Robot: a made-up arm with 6 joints. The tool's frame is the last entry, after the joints. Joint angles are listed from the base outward.
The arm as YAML. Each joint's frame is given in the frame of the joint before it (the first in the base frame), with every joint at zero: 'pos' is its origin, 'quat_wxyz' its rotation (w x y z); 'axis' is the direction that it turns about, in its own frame. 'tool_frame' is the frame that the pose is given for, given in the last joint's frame.
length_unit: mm
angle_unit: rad
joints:
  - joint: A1
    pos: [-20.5, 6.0, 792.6]
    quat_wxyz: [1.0, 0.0, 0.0, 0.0]
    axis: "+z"
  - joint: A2
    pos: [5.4, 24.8, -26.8]
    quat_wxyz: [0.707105, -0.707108, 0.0, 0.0]
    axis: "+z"
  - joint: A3
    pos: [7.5, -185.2, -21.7]
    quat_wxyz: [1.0, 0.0, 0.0, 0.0]
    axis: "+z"
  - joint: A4
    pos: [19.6, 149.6, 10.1]
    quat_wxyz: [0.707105, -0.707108, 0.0, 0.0]
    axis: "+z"
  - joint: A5
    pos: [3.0, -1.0, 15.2]
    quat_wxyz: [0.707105, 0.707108, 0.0, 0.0]
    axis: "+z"
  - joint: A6
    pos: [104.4, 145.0, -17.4]
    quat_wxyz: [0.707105, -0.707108, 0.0, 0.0]
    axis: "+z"
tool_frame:
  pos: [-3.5, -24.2, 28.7]
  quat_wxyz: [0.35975, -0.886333, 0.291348, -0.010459]
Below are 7 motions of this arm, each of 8 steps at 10 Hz.
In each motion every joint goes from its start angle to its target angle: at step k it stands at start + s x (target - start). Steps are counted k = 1, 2, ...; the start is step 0. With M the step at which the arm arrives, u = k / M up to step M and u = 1 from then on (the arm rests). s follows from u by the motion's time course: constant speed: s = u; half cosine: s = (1 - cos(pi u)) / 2; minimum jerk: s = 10 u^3 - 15 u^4 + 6 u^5.
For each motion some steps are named. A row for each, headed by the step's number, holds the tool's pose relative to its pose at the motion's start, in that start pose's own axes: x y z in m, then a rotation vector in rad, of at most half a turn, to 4 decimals.
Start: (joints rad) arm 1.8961 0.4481 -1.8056 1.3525 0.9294 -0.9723
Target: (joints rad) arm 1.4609 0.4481 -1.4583 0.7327 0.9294 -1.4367
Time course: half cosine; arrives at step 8
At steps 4, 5, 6, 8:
4: -0.0882 0.0188 0.0940 -0.0663 0.3943 -0.0757
5: -0.1198 0.0368 0.1273 -0.0533 0.5283 -0.1229
6: -0.1452 0.0562 0.1533 -0.0258 0.6316 -0.1678
8: -0.1668 0.0765 0.1748 0.0118 0.7154 -0.2105

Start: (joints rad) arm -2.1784 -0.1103 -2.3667 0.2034 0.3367 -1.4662
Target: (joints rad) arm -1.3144 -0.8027 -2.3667 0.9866 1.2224 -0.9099
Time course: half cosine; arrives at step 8
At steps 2, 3, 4, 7, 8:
2: 0.0267 -0.0080 0.0291 -0.0713 -0.2897 -0.0594
3: 0.0543 -0.0117 0.0694 -0.1344 -0.6205 -0.0905
4: 0.0796 -0.0067 0.1285 -0.1880 -1.0139 -0.0756
7: 0.0745 0.0694 0.2974 -0.2450 -1.8864 0.2292
8: 0.0688 0.0805 0.3103 -0.2472 -1.9475 0.2728

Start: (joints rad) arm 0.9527 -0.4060 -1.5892 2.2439 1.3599 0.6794
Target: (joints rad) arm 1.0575 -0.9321 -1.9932 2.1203 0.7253 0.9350
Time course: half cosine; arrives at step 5
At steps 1, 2, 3, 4, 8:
1: -0.0170 0.0111 -0.0150 0.0155 0.0264 0.0267
2: -0.0678 0.0459 -0.0494 0.0790 0.0927 0.0924
3: -0.1418 0.1001 -0.0774 0.2015 0.1690 0.1567
4: -0.2079 0.1516 -0.0839 0.3326 0.2267 0.1862
8: -0.2339 0.1727 -0.0819 0.3893 0.2480 0.1907

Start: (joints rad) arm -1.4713 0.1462 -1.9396 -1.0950 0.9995 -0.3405
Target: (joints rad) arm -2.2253 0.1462 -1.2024 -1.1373 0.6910 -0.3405
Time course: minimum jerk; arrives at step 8
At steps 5, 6, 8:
5: -0.0987 0.0808 -0.1985 0.5029 0.2064 -0.0764
6: -0.1202 0.1201 -0.2334 0.6327 0.2063 -0.1062
8: -0.1312 0.1466 -0.2512 0.7106 0.1967 -0.1272

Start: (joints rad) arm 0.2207 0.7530 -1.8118 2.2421 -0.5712 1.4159
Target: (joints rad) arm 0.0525 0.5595 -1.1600 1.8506 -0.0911 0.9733
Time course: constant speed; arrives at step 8
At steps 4, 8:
4: 0.0140 0.0076 -0.0274 -0.0137 0.2750 0.3308
8: 0.0487 -0.0003 -0.0351 -0.1316 0.5395 0.6543

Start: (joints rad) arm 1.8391 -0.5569 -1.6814 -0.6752 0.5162 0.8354
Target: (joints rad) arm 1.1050 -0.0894 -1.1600 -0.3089 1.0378 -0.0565
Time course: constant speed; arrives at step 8
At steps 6, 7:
6: -0.3749 -0.0548 0.0507 0.1526 1.2522 -0.5344
7: -0.4202 -0.0385 0.0907 0.2356 1.3809 -0.6980

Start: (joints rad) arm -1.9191 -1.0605 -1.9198 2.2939 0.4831 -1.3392
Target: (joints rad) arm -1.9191 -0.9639 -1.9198 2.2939 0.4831 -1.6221
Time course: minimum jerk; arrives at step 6
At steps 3, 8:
3: -0.0230 -0.0044 0.0085 0.0073 0.1141 0.0672
8: -0.0460 -0.0081 0.0179 0.0203 0.2291 0.1319

